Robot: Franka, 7 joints.
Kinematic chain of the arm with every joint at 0, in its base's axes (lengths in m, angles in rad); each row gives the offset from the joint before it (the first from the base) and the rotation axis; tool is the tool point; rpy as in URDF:
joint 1: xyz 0 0 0.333 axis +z
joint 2: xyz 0 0 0 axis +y
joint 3: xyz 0 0 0.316 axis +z
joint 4: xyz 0.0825 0 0 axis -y
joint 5: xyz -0.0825 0 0.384 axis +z
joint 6: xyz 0 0 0 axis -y
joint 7: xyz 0.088 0 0 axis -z
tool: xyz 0 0 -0.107 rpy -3.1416 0 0
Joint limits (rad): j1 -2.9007..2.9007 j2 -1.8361..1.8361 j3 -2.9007..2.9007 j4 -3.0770..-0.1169 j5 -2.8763..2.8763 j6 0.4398..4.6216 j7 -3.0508..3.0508
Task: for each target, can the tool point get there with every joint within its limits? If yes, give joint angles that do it. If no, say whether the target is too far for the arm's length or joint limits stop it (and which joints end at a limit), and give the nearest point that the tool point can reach.
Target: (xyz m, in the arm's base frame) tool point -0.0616 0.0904 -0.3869
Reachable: no: joint limits stop it (at a limit: joint 2) | nearest point -0.0704 0.1034 -0.3367 | short by 0.053 m
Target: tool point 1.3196 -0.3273 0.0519
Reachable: no: too far | nearest point 0.8154 -0.2022 0.1593 | short by 0.530 m
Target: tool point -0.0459 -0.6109 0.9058
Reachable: yes | joints 2.2328 -0.7638 1.4453 -0.8935 0.5253 2.6932 1.8767
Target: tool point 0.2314 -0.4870 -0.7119
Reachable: no: too far | nearest point 0.1851 -0.3895 -0.3398 | short by 0.387 m
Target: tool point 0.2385 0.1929 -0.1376
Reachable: yes | joints 0.3812 1.3643 0.2490 -1.7916 -0.3619 1.4725 1.7368
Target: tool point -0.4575 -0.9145 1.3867
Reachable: no: too far | nearest point -0.2673 -0.5343 0.9487 | short by 0.610 m
